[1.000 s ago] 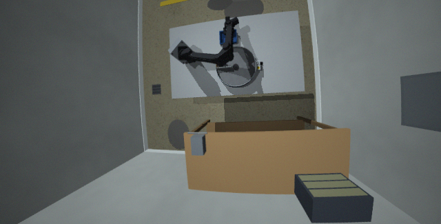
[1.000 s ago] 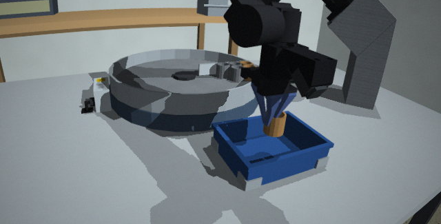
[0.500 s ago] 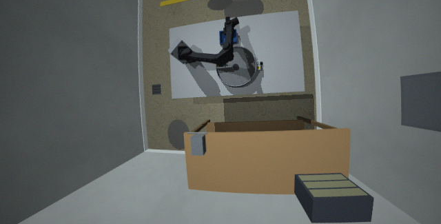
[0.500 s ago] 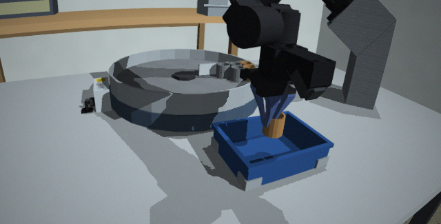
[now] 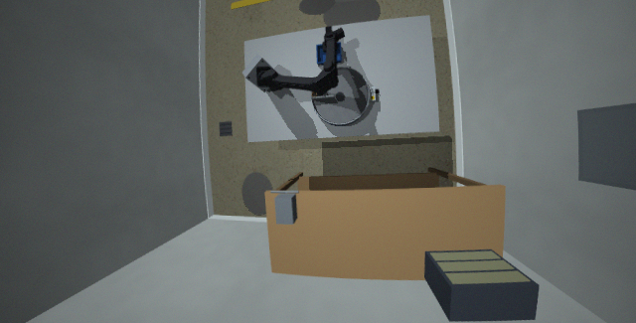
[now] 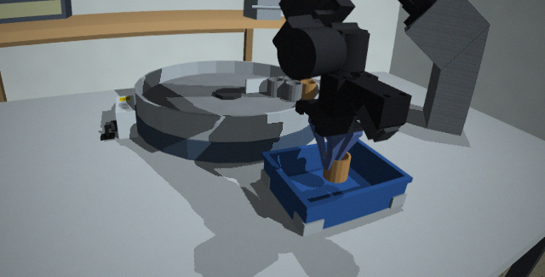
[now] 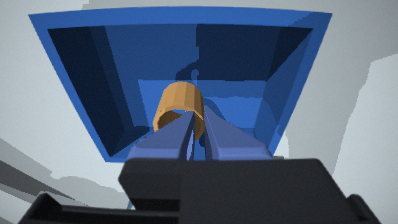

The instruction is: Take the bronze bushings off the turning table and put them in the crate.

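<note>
Now: hand 1 cm past the crate and 3 cm above it. The rest, counted from my hand: turning table (2 cm behind, 34 cm to the right).
</note>
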